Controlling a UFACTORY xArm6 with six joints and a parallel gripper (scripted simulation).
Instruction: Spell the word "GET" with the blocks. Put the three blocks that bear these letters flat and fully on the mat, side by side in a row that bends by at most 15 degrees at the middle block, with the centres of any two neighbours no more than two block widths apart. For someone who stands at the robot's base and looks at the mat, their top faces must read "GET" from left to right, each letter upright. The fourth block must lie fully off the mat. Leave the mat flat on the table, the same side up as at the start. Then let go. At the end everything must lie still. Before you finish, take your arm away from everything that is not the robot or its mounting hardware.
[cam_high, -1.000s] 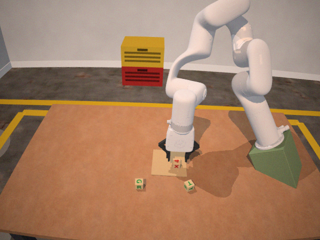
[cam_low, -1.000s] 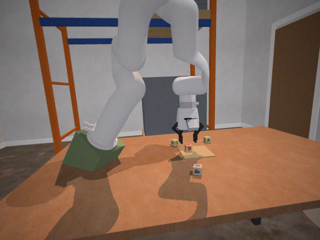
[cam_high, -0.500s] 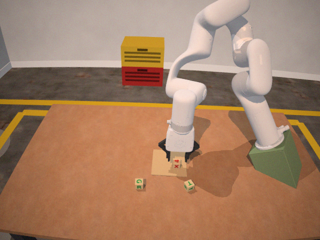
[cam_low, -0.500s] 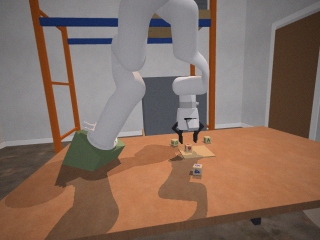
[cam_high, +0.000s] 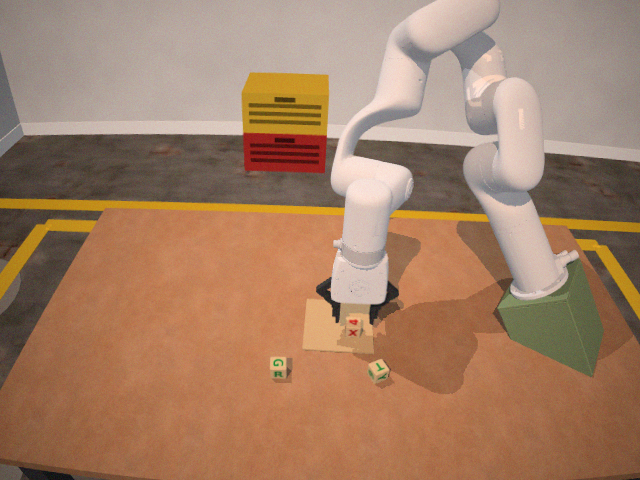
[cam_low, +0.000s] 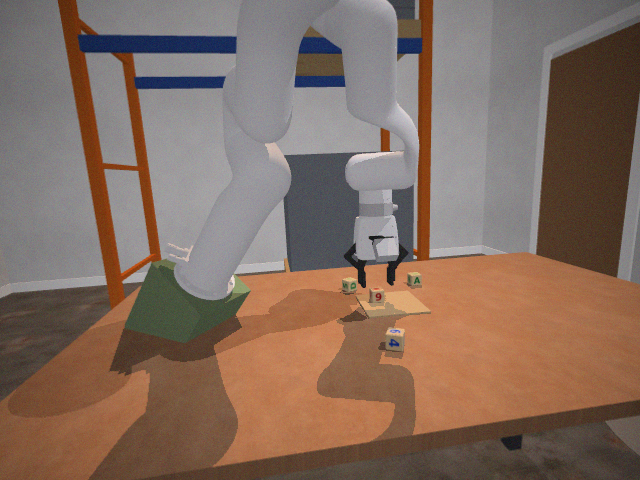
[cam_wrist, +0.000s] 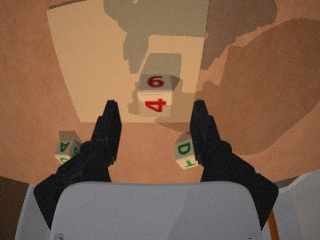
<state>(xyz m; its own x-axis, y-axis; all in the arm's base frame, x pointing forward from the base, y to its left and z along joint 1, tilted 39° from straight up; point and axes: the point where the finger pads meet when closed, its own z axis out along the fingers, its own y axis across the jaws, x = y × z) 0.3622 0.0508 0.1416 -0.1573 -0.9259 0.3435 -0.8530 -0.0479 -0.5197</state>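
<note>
Now: hand 40 mm above the red-lettered block. Also, from my hand: tan mat 20 mm ahead, 20 mm to the right, 60 mm below; then g block 160 mm ahead, 80 mm to the left, 40 mm below; then t block 30 mm behind, 110 mm to the left, 40 mm below.
</note>
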